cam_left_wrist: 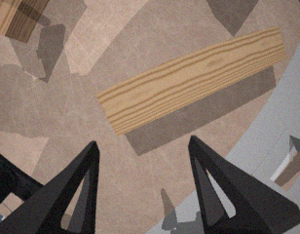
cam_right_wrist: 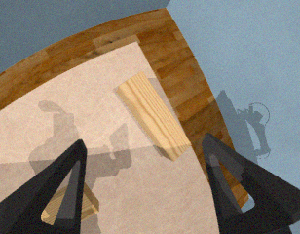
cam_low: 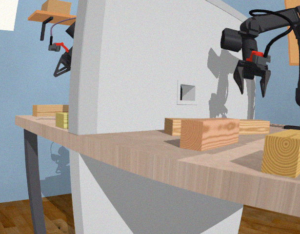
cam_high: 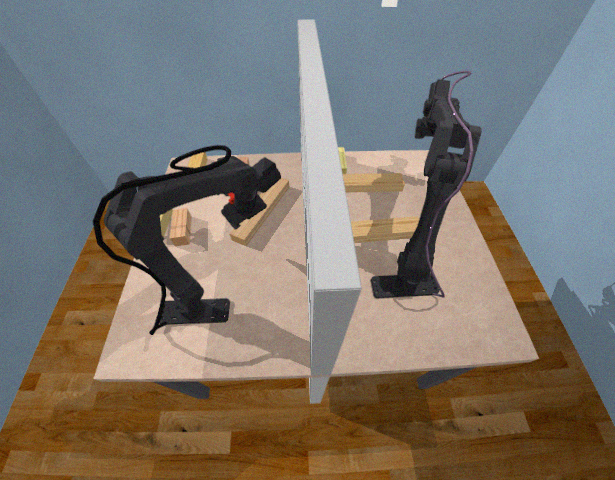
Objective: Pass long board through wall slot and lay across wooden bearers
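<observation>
The long board is 120 mm ahead of my left hand, 50 mm to the right of it and 100 mm below it. From my left hand the other things lie so: orange block (310 mm ahead, 20 mm to the left, 90 mm below); then yellow block (400 mm ahead, 210 mm to the left, 90 mm below); then yellow-green offcut (340 mm ahead, 370 mm to the right, 100 mm below).
</observation>
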